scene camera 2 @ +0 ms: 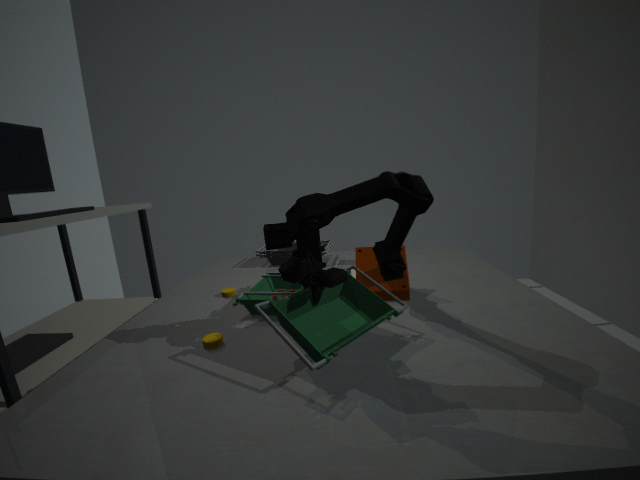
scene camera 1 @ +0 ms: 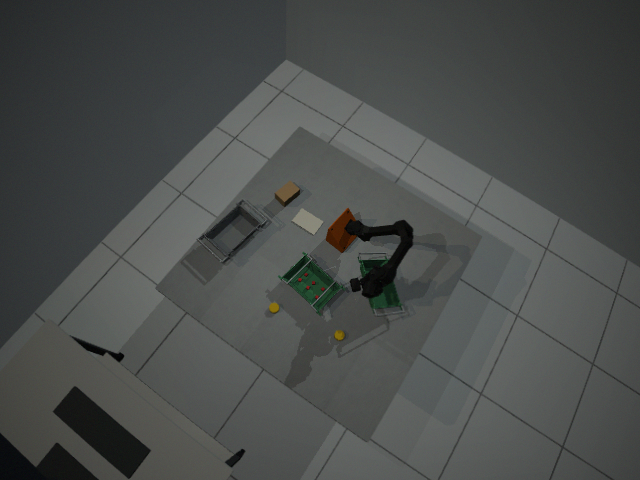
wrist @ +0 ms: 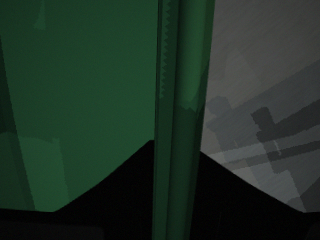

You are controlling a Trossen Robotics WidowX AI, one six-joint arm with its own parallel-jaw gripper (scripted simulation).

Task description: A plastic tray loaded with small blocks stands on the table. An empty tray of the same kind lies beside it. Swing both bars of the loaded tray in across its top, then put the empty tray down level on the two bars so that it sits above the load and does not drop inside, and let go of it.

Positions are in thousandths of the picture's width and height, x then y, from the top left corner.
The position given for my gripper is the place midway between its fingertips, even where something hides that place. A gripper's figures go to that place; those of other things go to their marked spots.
Labels:
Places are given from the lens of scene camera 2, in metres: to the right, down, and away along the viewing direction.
my gripper (scene camera 2: 491, 634): -0.01, 0.16, 0.79
green tray (scene camera 2: 540, 651): 0.07, 0.19, 0.81

